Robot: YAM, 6 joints.
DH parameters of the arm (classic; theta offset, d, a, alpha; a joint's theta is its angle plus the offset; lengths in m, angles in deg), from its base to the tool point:
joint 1: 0 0.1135 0.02 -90
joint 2: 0 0 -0.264 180
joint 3: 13.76 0 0.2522 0
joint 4: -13.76 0 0.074 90
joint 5: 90 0 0 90
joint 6: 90 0.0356 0 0
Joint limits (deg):
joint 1: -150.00..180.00
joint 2: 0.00..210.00
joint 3: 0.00..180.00
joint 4: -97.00..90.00
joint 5: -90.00..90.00
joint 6: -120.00..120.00
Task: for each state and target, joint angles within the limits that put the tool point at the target. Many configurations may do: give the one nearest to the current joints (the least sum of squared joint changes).
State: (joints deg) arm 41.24 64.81 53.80 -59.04 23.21 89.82
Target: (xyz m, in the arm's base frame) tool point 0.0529 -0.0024 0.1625
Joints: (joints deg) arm 18.53 49.25 22.49 -88.27 32.43 89.82
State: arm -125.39 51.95 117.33 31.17 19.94 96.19
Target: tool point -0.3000 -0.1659 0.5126
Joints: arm -148.82 88.05 93.51 23.78 22.04 96.19
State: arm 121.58 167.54 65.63 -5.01 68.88 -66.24
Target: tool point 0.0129 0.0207 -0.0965
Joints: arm 128.59 180.70 31.75 -14.38 40.23 -66.24
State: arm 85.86 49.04 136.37 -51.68 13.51 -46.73
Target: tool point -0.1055 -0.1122 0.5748
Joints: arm 45.76 38.42 129.11 -61.72 4.35 -46.73
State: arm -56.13 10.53 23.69 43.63 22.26 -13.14
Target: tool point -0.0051 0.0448 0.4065
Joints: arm -83.82 1.33 32.92 47.04 0.40 -13.14
